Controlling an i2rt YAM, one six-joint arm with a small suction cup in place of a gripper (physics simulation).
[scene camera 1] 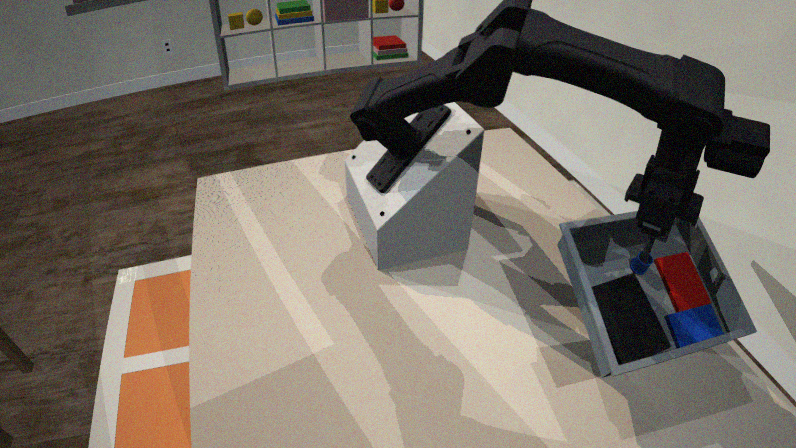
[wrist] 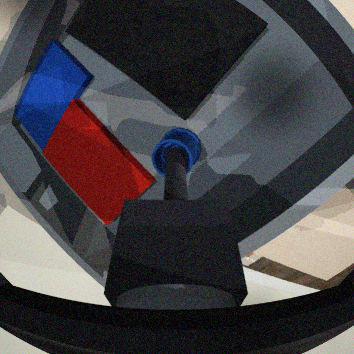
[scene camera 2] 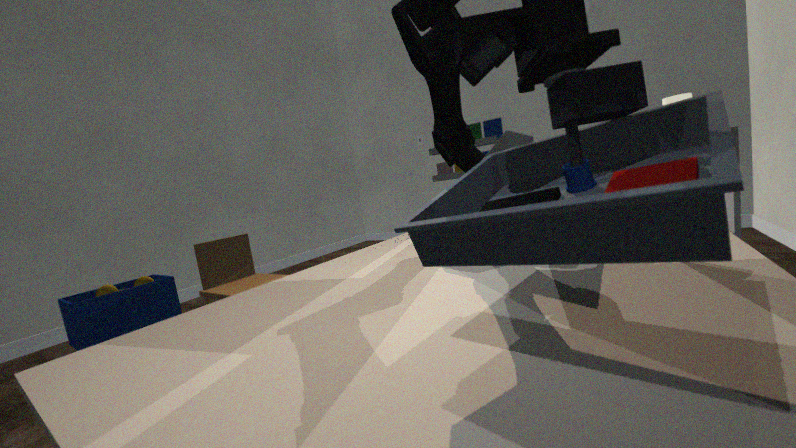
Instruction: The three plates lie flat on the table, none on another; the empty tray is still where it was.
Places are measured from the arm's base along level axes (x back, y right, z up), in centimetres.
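Pixels of known places: hand, its tool point: (scene camera 1: 638, 272) (wrist: 175, 138) (scene camera 2: 581, 195); arm's base, origin of its link: (scene camera 1: 409, 146).
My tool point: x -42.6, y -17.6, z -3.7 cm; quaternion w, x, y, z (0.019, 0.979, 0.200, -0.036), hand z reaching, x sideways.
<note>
Ahead of a thing's pixels: the offset from my tool point to its middle. Level surfaces: height alone.
My suction cup (scene camera 1: 641, 264) (scene camera 2: 579, 176) (wrist: 177, 150) is on the bare floor of the grey tray @(dx -3.7, dy +1.9, dz +1.6 cm) (scene camera 1: 584, 300) (scene camera 2: 557, 239) (wrist: 280, 85) and holds it. The tray hangs above the table and looks somewhat tilted, with its shadow beneath it. A large black plate @(dx -4.8, dy +7.3, dz -1.5 cm) (scene camera 1: 629, 317) (scene camera 2: 523, 198) (wrist: 170, 50) lies in the tray on one side of the cup. A red plate @(dx -5.5, dy -4.8, dz +0.5 cm) (scene camera 1: 682, 281) (scene camera 2: 657, 173) (wrist: 95, 160) lies on the other side. A smaller blue plate @(dx -11.8, dy -1.4, dz -1.8 cm) (scene camera 1: 696, 325) (wrist: 50, 90) meets the red one's end; whether they overlap is unclear. The tray's front wall hides the blue plate in scene camera 2.
The pale table @(dz -15.1 cm) (scene camera 1: 267, 356) (scene camera 2: 222, 384) spreads below the tray. The arm's grey-white base block (scene camera 1: 423, 222) stands on it. A wall runs along the table's far right side in scene camera 1. A blue bin (scene camera 2: 119, 311) stands beyond the table edge.
</note>
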